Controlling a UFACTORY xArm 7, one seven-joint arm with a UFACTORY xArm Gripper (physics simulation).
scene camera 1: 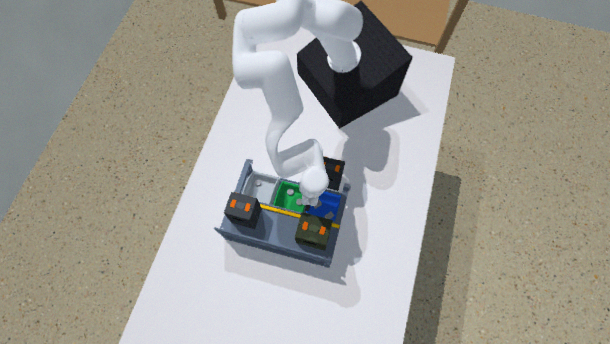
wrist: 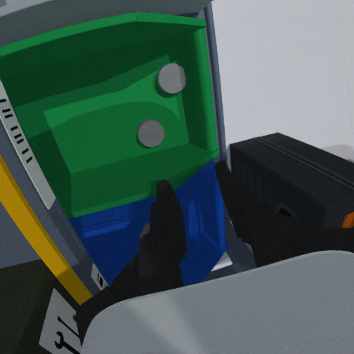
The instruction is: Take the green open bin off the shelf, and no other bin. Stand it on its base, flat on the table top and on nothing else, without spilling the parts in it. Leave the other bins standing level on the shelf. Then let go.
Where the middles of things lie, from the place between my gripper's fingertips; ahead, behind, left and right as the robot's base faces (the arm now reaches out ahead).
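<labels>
Counted from my hand: green open bin (wrist: 81,91), 60 mm to the right, 40 mm ahead, 40 mm below; blue bin (wrist: 200,198), 60 mm to the left, 50 mm ahead, 40 mm below; grey bin (scene camera 1: 266,192), 170 mm to the right, 10 mm ahead, 40 mm below. Going by their middles, farthest from my hand of the things named here: the grey bin.
</labels>
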